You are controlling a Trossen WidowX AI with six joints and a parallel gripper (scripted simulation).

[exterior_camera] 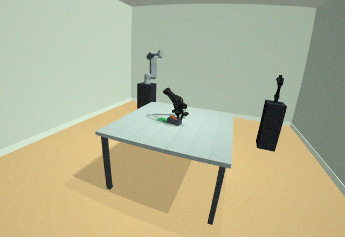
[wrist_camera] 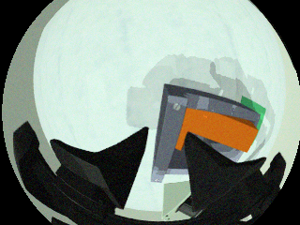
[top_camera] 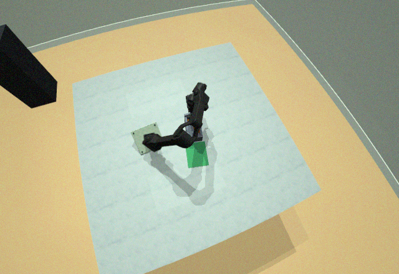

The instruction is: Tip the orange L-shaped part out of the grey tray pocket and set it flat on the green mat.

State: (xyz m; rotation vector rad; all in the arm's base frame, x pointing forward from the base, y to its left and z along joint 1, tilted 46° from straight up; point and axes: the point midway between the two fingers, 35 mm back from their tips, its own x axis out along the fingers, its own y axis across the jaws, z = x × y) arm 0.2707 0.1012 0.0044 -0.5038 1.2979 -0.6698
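My gripper tip is 10 mm past the orange L-shaped part, 40 mm to the left of it and 20 mm above it. Round my gripper tip: grey tray: 10 mm behind, 70 mm to the right, 80 mm below; then green mat: 40 mm behind, 220 mm to the right, 80 mm below.
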